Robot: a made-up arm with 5 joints.
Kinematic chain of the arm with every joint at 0, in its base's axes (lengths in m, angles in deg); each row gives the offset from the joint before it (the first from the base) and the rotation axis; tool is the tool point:
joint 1: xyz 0 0 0.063 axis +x
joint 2: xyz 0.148 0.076 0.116 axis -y
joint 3: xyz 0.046 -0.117 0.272 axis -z
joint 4: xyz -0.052 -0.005 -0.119 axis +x
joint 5: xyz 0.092 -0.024 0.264 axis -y
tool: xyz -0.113 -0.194 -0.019
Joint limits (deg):
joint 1: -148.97..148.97
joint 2: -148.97..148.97
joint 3: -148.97..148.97
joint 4: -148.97..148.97
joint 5: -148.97..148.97
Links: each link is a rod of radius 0.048 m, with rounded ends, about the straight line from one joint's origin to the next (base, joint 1, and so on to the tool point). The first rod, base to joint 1, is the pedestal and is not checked.
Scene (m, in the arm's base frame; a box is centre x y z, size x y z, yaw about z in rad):
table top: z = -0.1
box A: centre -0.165 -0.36 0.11 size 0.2 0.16 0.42 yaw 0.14
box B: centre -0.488 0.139 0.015 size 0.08 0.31 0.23 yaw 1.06
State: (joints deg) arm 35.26 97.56 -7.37 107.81 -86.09
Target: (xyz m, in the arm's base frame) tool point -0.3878 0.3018 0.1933
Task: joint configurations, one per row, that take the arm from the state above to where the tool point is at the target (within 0.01 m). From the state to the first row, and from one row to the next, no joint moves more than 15 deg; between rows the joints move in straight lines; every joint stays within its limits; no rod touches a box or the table.
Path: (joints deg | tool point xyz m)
1: 20.75 83.72 -20.16 95.99 -89.32 | 0.2710 -0.4485 0.2043
2: 6.24 69.89 -32.95 84.18 -92.55 | 0.2707 -0.4037 0.3978
3: -8.27 56.05 -45.74 72.36 -95.78 | 0.3093 -0.2491 0.5669
4: -22.79 42.22 -58.53 60.54 -99.00 | 0.3758 -0.0167 0.6389
5: -26.66 46.18 -52.12 47.24 -97.60 | 0.2504 0.0143 0.7089
6: -30.53 50.15 -45.71 33.94 -96.21 | 0.1095 0.0556 0.7368
7: -34.40 54.11 -39.30 20.64 -94.81 | -0.0325 0.1026 0.7201
8: -38.27 58.08 -32.88 7.34 -93.41 | -0.1624 0.1509 0.6615
9: -42.15 62.05 -26.47 -5.96 -92.01 | -0.2687 0.1966 0.5684
10: -46.02 66.01 -20.06 -19.26 -90.61 | -0.3436 0.2374 0.4512
11: -49.89 69.98 -13.65 -32.55 -89.21 | -0.3832 0.2722 0.3222
12: -53.76 73.95 -7.24 -45.85 -87.81 | -0.3878 0.3018 0.1933

